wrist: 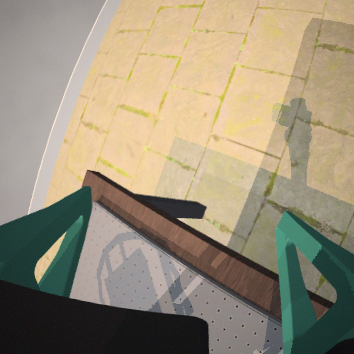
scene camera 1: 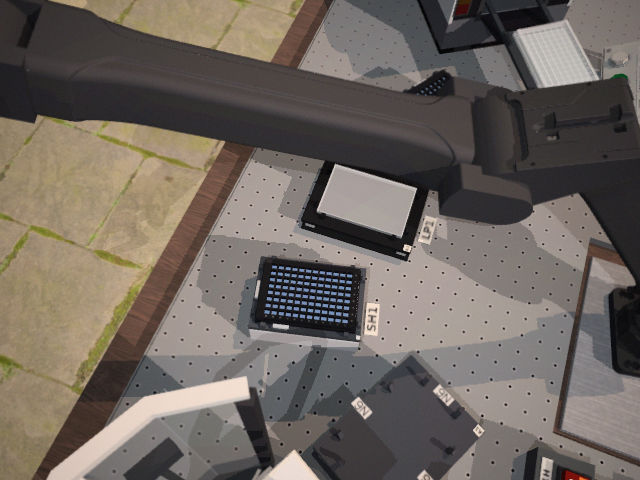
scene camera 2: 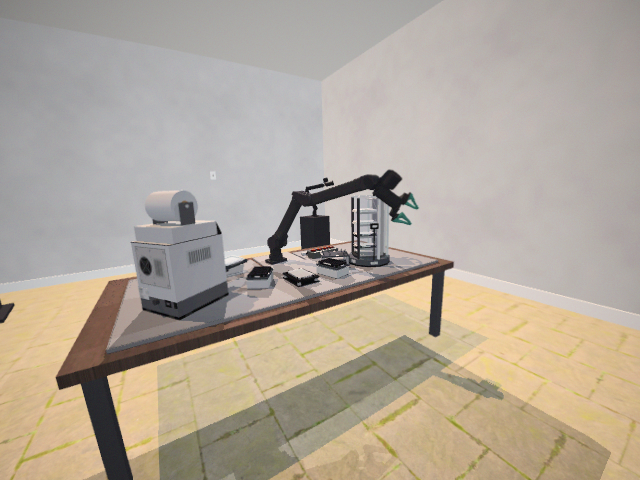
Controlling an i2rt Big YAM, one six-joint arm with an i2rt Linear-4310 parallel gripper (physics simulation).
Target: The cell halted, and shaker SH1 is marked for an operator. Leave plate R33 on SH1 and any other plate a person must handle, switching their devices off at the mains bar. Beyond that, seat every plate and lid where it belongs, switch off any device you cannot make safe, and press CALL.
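Seen in the pictures: gripper, between the fingertips: [wrist: 188,209] [scene camera 2: 414,216]; arm's base, origin of its link: [scene camera 2: 276,261].
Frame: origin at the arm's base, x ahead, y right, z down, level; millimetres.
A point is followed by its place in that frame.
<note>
My gripper [scene camera 2: 410,211] {x 833, y -194, z -316 mm} [wrist: 188,209] {x 833, y -194, z -316 mm} is open and empty, high past the glass tower; it does not show in scene camera 1. Shaker SH1 [scene camera 1: 305,336] {x 451, y -104, z -53 mm} [scene camera 2: 333,270] {x 509, y -7, z -51 mm} carries a black plate [scene camera 1: 310,293] {x 454, y -55, z -72 mm} with blue wells. Device LP1 [scene camera 1: 356,246] [scene camera 2: 301,282] holds a pale flat piece [scene camera 1: 367,198] {x 402, y 120, z -40 mm}. Another dark-welled plate [scene camera 1: 435,86] {x 327, y 322, z -72 mm} [scene camera 2: 261,271] {x 322, y 291, z -72 mm} sits on a white device, mostly behind my arm in scene camera 1. A white gridded plate [scene camera 1: 555,54] {x 162, y 374, z -120 mm} lies at the upper right. The mains bar [scene camera 1: 574,474] {x 119, y -208, z -55 mm} [scene camera 2: 319,251] {x 157, y -237, z -45 mm} partly shows. The CALL label is not readable.
My arm crosses over LP1. A dark nest marked N6 [scene camera 1: 400,421] {x 322, y -190, z -64 mm} is near SH1. The tower [scene camera 2: 369,261] {x 530, y -278, z -37 mm} stands at the table's right end, and the large machine with a roll [scene camera 2: 178,268] {x 404, y 663, z -190 mm} at its left end. A green button [scene camera 1: 618,77] is partly hidden by my arm.
</note>
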